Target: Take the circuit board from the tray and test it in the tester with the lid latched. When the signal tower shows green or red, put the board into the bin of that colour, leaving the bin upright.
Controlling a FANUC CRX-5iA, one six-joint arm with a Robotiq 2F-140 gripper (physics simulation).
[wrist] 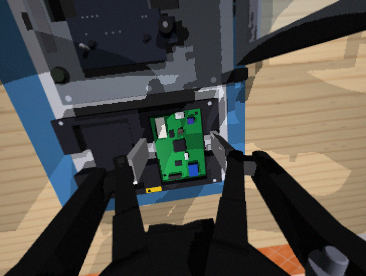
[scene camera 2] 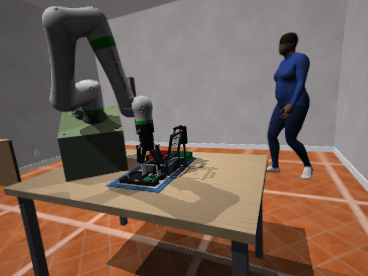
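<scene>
The green circuit board lies in the right pocket of the black tray. My gripper is open and empty, with one fingertip on each side of the board and a gap at each side in the wrist view. The tester stands just behind the tray, and its lid is raised. The red bin and the green bin are partly visible behind the tester. A signal tower cannot be made out in these views.
Tray and tester stand on a blue mat on the wooden table. The green robot base stands at the table's left. A person in blue is beyond the table at the right.
</scene>
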